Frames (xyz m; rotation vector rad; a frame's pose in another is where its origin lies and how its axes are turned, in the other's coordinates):
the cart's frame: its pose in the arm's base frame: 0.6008 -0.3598 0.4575 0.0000 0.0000 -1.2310
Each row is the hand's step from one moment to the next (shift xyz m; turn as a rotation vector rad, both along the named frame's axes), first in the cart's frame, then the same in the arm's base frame.
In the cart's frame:
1: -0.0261 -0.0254 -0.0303 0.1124 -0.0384 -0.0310
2: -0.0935 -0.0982 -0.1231 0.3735 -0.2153 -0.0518
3: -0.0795 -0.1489 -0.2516 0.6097 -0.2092 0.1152
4: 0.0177 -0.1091 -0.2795 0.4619 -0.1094 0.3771
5: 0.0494 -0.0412 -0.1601 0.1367 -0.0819 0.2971
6: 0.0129 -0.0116 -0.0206 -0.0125 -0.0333 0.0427
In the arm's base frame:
1: -0.0326 0.0161 -0.0303 0.0013 -0.1188 -0.0310
2: -0.1237 0.0554 -0.1231 -0.0785 -0.4239 -0.0518
3: -0.1669 0.0253 -0.2516 0.0060 -0.6446 0.1152
4: -0.0970 -0.0531 -0.2795 0.0508 -0.4720 0.3771
5: -0.0224 -0.0603 -0.1601 -0.0317 -0.1562 0.2971
6: -0.0066 -0.0160 -0.0206 -0.0356 0.0007 0.0427

